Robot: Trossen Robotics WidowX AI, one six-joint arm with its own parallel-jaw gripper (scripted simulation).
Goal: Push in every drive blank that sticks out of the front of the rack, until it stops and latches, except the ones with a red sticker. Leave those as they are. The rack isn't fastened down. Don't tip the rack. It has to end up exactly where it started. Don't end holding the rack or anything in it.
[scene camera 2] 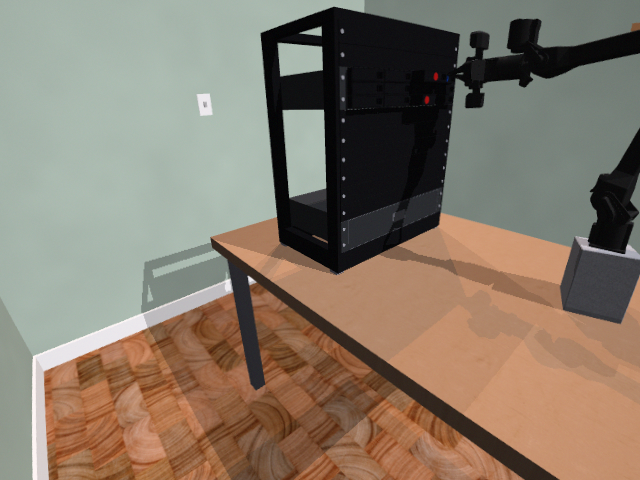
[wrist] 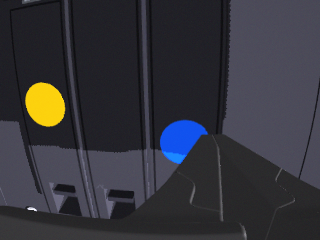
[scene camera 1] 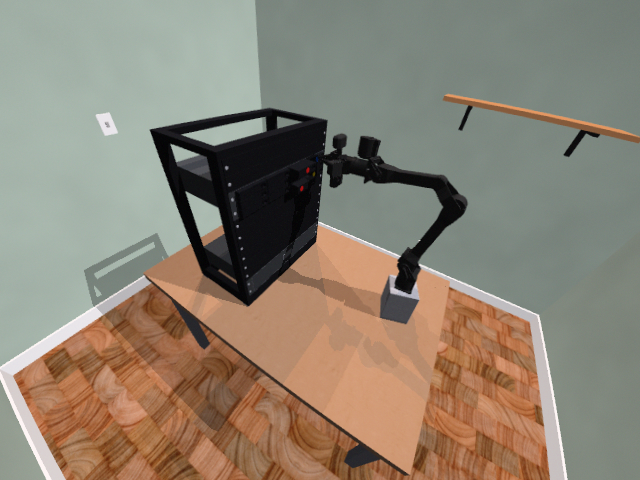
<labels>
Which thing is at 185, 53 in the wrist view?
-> A drive blank.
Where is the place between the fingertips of my gripper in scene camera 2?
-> At 448, 74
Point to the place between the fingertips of my gripper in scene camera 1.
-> At 318, 157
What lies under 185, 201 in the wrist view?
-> My gripper.
</labels>
